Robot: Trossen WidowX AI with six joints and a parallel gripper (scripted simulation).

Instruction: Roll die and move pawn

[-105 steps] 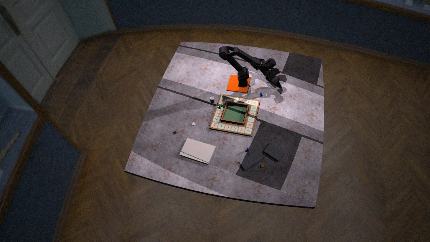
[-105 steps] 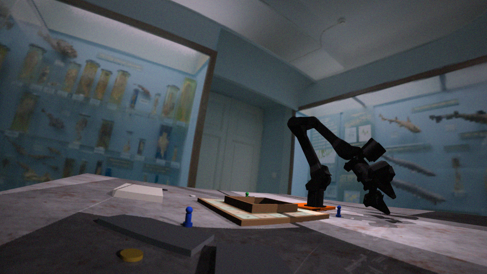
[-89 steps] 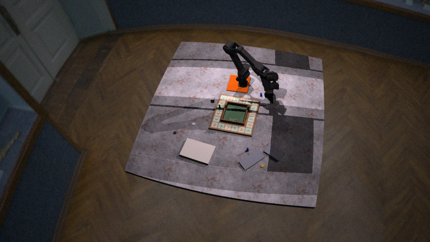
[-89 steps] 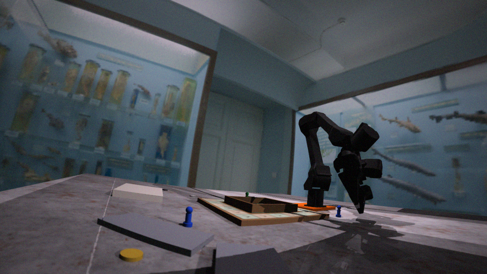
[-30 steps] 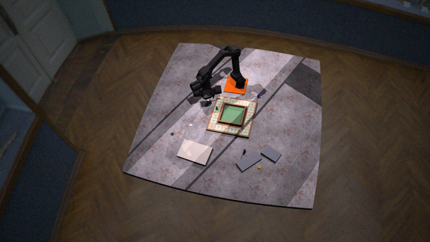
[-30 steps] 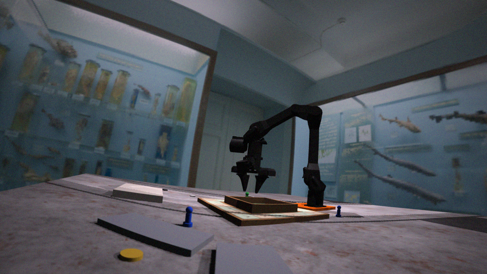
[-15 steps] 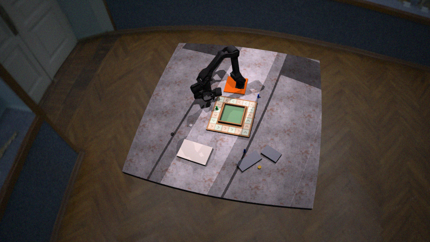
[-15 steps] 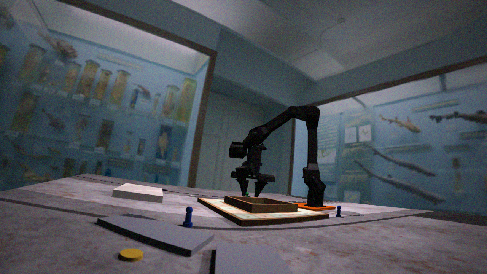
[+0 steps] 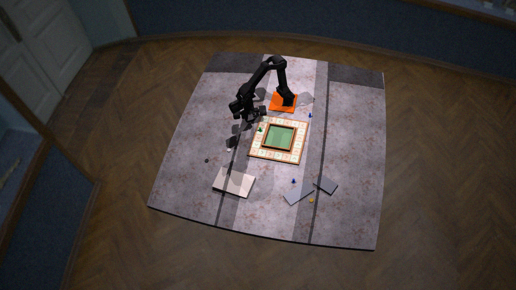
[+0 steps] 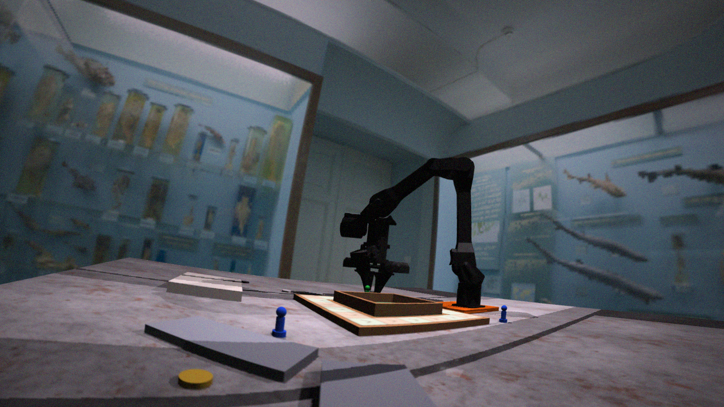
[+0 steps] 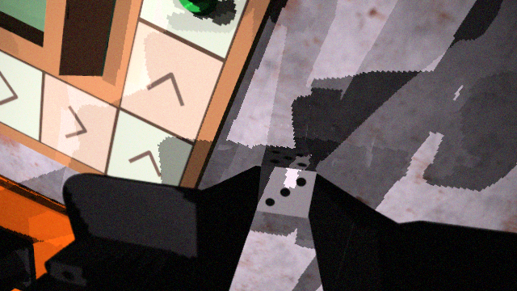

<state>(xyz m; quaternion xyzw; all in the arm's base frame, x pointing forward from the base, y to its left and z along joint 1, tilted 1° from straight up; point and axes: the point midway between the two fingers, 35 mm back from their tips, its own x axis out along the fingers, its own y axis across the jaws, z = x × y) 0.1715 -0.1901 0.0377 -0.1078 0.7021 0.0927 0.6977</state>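
The green pawn is 7 cm ahead of my gripper tip, 7 cm to the left of it and 2 cm above it. Also, from my gripper tip: white die: right at my gripper tip; then black disc: 29 cm ahead, 19 cm to the right, 1 cm below; then white disc: 21 cm ahead, 8 cm to the right, 1 cm below.
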